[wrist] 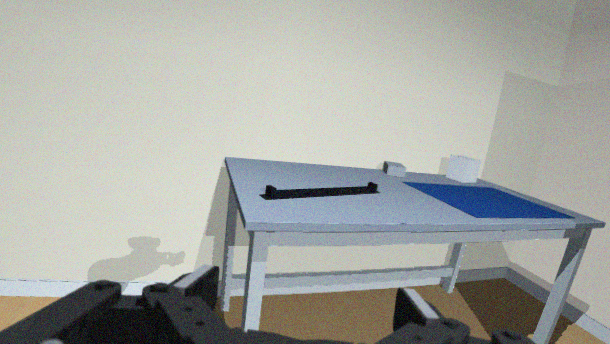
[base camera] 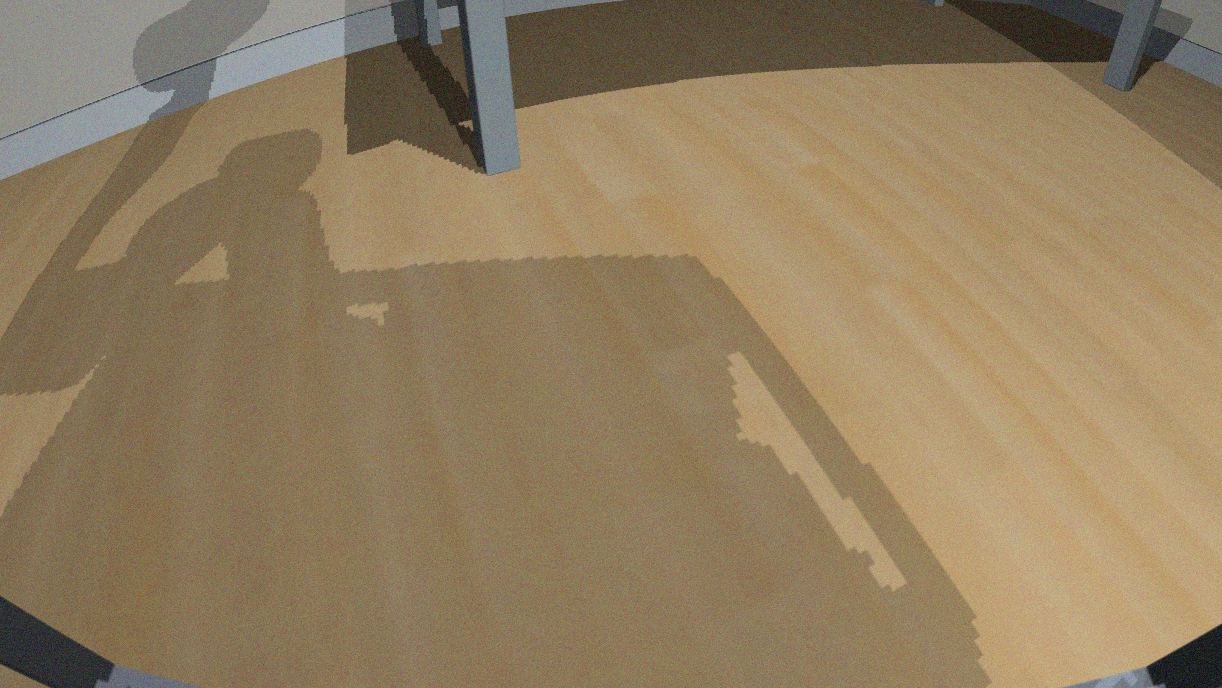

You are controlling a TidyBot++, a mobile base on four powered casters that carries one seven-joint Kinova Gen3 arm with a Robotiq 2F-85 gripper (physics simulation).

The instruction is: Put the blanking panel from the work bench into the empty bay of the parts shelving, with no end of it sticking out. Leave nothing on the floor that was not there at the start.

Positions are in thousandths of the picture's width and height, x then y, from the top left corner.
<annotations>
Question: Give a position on a blue mat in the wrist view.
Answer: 789, 589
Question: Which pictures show the gripper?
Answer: The wrist view only.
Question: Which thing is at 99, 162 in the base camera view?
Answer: A grey skirting.
</annotations>
